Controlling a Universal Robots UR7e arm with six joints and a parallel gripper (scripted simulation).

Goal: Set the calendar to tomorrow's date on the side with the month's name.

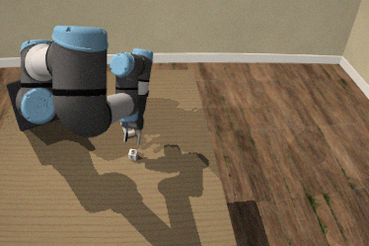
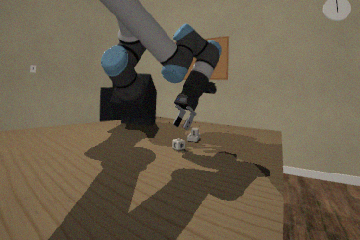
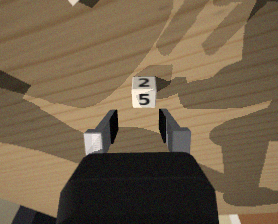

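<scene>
Right now my hand is 2 cm to the left of the white digit cube and 7 cm above it. From my hand the other things lie so: white tray 1 cm behind, 14 cm to the left, 8 cm below.
</scene>
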